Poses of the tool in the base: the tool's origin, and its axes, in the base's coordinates. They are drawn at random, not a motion.
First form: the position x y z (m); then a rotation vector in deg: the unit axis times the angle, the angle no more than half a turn.
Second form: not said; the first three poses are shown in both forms.
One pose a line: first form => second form
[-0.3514, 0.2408, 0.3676, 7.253, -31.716, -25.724] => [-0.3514, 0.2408, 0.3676, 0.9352, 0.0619, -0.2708, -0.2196]
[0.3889, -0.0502, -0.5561, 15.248, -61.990, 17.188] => [0.3889, -0.0502, -0.5561, 0.8381, 0.1258, -0.5115, 0.1418]
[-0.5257, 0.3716, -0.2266, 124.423, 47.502, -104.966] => [-0.5257, 0.3716, -0.2266, 0.0909, 0.7307, 0.2790, -0.6164]
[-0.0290, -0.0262, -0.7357, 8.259, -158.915, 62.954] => [-0.0290, -0.0262, -0.7357, 0.0773, 0.0481, -0.9258, 0.3668]
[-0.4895, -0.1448, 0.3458, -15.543, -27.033, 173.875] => [-0.4895, -0.1448, 0.3458, 0.0292, -0.0880, -0.1530, 0.9839]
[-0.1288, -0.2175, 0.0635, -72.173, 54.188, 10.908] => [-0.1288, -0.2175, 0.0635, 0.7015, -0.5658, 0.4248, 0.0855]
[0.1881, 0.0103, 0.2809, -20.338, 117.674, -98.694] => [0.1881, 0.0103, 0.2809, 0.2171, -0.1281, 0.7414, -0.6219]
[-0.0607, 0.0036, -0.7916, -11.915, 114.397, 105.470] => [-0.0607, 0.0036, -0.7916, 0.2075, -0.0747, 0.7171, 0.6612]
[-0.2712, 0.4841, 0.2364, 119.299, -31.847, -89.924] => [-0.2712, 0.4841, 0.2364, 0.2356, 0.7590, -0.2026, -0.5721]
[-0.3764, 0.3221, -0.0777, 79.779, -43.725, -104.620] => [-0.3764, 0.3221, -0.0777, 0.3531, 0.5384, -0.2951, -0.7060]
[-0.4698, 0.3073, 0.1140, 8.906, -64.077, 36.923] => [-0.4698, 0.3073, 0.1140, 0.7961, 0.0724, -0.5206, 0.3000]
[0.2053, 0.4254, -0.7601, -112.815, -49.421, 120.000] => [0.2053, 0.4254, -0.7601, 0.0701, -0.6544, -0.2867, 0.6961]
